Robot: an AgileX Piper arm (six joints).
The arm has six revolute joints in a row. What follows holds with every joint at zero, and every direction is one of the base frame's. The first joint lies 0.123 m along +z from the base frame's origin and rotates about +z. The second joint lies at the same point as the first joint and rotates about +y. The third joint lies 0.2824 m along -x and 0.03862 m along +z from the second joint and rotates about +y. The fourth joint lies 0.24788 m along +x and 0.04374 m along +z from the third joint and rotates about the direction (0.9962, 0, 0.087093). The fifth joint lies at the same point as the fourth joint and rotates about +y. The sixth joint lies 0.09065 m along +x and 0.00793 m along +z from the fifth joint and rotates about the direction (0.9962, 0, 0.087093). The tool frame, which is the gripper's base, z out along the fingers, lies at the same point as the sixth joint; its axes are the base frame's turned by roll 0, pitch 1.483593 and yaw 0 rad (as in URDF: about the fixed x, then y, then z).
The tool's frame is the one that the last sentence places.
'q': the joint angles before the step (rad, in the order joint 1, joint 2, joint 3, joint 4, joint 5, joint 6). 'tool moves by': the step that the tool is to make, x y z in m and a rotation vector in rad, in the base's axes. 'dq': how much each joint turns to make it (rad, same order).
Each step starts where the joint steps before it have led.
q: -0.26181 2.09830 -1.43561 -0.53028 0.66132 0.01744
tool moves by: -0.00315 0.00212 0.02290 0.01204 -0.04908 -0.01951
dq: 0.00000 -0.05575 0.00000 0.03366 0.01193 -0.00347
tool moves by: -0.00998 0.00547 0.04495 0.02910 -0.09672 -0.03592
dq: 0.00001 -0.11191 0.00001 0.06858 0.02697 -0.00646
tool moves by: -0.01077 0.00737 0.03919 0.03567 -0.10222 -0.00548
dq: 0.00000 -0.09970 0.00002 0.08123 0.00327 -0.02917
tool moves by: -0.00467 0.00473 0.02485 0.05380 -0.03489 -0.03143
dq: 0.00120 -0.03917 -0.04519 0.07295 0.06614 -0.00742
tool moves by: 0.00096 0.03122 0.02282 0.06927 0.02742 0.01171
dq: 0.07327 -0.01918 -0.07654 0.05808 0.14573 0.02004
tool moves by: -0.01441 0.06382 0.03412 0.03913 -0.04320 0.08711
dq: 0.16389 -0.09232 -0.00869 0.00779 0.07613 0.07166
